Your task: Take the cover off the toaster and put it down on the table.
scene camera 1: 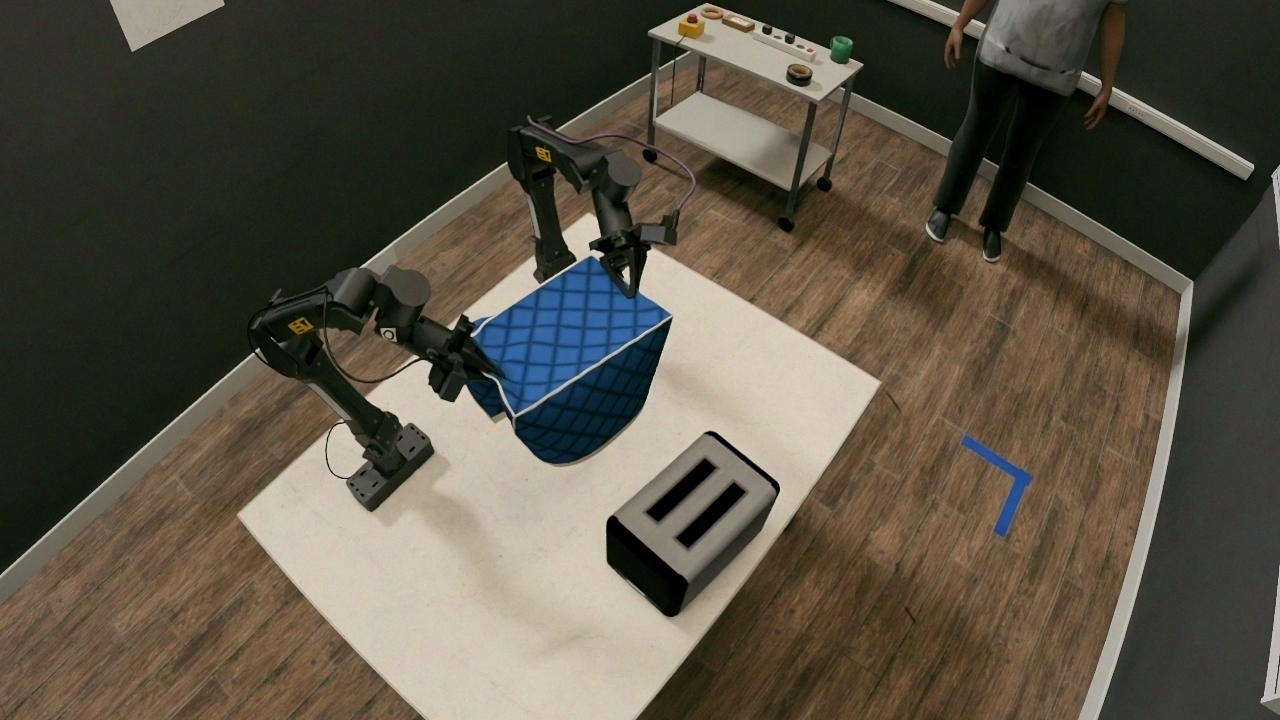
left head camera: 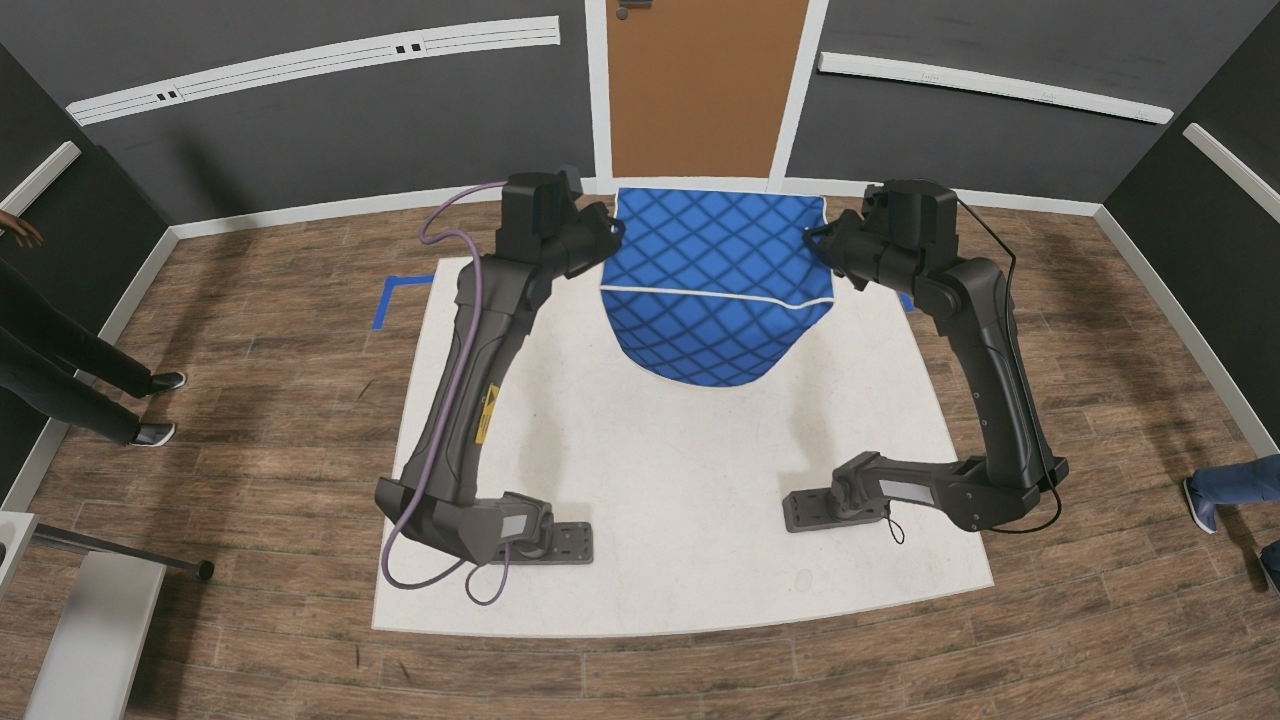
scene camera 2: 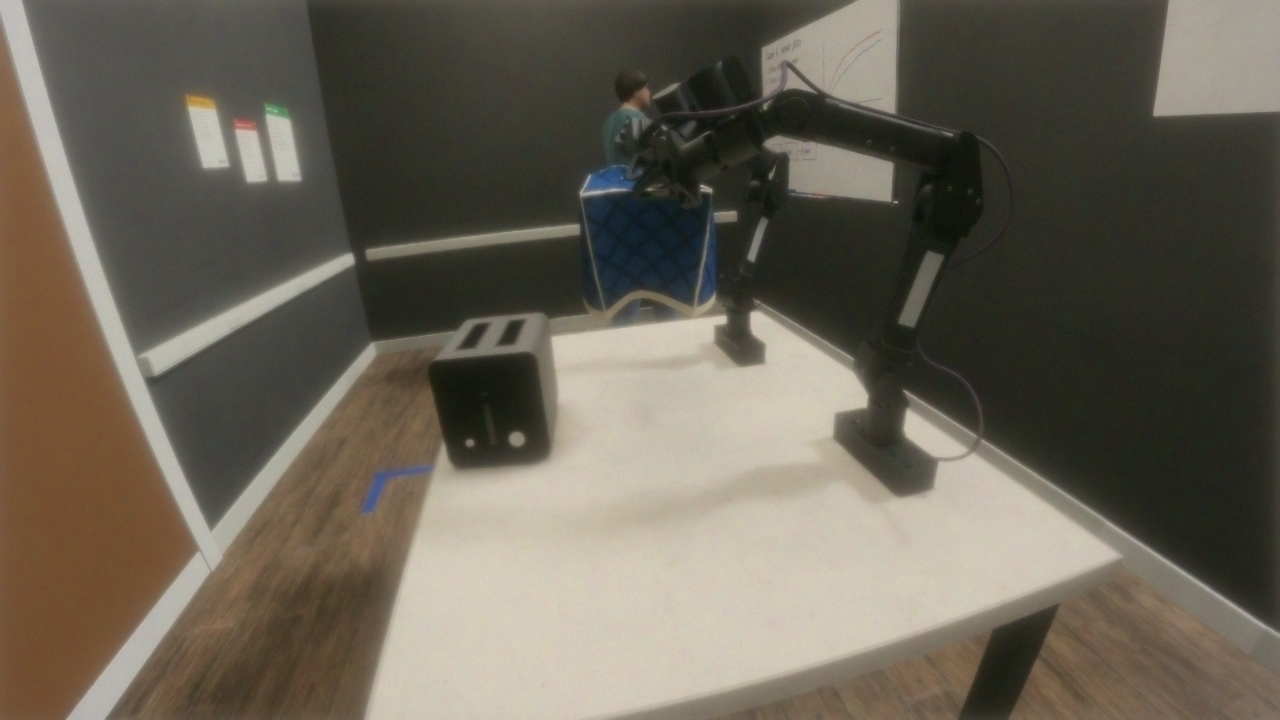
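The blue quilted cover [left head camera: 716,255] [scene camera 1: 572,335] [scene camera 2: 644,250] with white piping hangs upright in the air, opening down, above the white table [left head camera: 671,501] [scene camera 1: 787,420] [scene camera 2: 626,573]. My left gripper [left head camera: 617,231] [scene camera 1: 631,290] is shut on the cover at one side of its top. My right gripper [left head camera: 810,236] [scene camera 1: 497,370] is shut on the cover at the opposite side. The silver and black toaster [scene camera 1: 693,523] [scene camera 2: 492,394] stands uncovered near the table's edge, apart from the cover. In the left head camera the toaster is hidden behind the cover.
My left arm's base [left head camera: 568,542] [scene camera 2: 886,452] and right arm's base [left head camera: 810,509] [scene camera 1: 389,467] stand on the table. A cart [scene camera 1: 716,47] stands on the floor beyond the table, near a person [scene camera 1: 1029,62]. Blue tape [scene camera 1: 996,458] marks the floor.
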